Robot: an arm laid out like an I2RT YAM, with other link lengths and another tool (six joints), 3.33 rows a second.
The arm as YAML. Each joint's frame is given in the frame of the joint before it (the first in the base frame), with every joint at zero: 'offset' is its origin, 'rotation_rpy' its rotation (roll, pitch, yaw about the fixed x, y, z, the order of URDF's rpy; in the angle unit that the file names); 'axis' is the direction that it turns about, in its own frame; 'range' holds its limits. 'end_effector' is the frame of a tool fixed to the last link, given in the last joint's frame.
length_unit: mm
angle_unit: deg
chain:
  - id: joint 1
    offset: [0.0, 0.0, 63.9]
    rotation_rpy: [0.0, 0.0, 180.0]
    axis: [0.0, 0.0, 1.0]
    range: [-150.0, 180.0]
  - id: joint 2
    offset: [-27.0, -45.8, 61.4]
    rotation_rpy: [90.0, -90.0, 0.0]
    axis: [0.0, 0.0, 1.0]
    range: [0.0, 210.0]
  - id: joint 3
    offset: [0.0, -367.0, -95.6]
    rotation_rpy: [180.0, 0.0, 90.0]
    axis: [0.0, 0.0, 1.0]
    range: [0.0, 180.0]
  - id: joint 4
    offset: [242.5, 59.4, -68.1]
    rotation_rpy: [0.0, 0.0, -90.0]
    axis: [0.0, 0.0, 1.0]
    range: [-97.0, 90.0]
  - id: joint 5
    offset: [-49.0, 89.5, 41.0]
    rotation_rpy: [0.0, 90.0, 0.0]
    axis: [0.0, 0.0, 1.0]
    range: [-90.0, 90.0]
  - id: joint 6
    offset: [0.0, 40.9, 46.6]
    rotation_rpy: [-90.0, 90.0, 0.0]
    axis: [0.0, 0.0, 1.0]
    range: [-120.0, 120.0]
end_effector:
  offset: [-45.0, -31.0, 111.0]
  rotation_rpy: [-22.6, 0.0, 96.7]
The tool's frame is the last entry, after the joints.
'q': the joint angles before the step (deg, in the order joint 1, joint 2, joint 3, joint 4, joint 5, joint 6). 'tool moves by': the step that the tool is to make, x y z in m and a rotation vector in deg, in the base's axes. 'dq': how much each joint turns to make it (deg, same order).
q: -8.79 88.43 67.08 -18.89 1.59 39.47
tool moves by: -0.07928 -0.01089 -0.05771 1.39 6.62 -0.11
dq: -4.92 -7.22 -15.22 1.22 -3.52 -3.26
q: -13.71 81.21 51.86 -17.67 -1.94 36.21
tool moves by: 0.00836 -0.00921 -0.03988 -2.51 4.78 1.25
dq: -0.17 5.61 -1.69 3.19 1.77 -3.42
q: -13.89 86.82 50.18 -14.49 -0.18 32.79
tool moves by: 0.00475 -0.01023 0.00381 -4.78 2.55 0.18
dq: 0.62 1.16 3.78 -3.88 4.39 -2.90
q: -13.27 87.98 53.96 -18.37 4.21 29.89
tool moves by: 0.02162 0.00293 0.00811 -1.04 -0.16 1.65
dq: 1.40 2.63 4.48 -1.40 0.62 -0.80
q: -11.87 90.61 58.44 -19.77 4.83 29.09
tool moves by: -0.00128 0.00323 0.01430 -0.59 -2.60 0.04
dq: 0.53 -2.19 -0.26 0.70 0.35 0.35
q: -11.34 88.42 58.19 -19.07 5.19 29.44
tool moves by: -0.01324 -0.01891 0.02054 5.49 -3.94 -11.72
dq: -3.24 -4.03 -1.05 -1.41 0.96 10.53
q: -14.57 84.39 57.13 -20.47 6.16 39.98
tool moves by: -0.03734 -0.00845 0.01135 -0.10 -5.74 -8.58
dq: -1.16 -8.89 -7.64 3.42 4.21 6.33
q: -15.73 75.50 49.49 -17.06 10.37 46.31
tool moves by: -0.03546 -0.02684 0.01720 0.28 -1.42 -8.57
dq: -5.27 -5.54 0.08 -4.91 1.94 2.82
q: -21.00 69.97 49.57 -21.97 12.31 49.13
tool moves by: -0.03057 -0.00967 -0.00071 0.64 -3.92 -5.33
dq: -3.96 -5.81 -5.19 2.20 -0.35 2.56
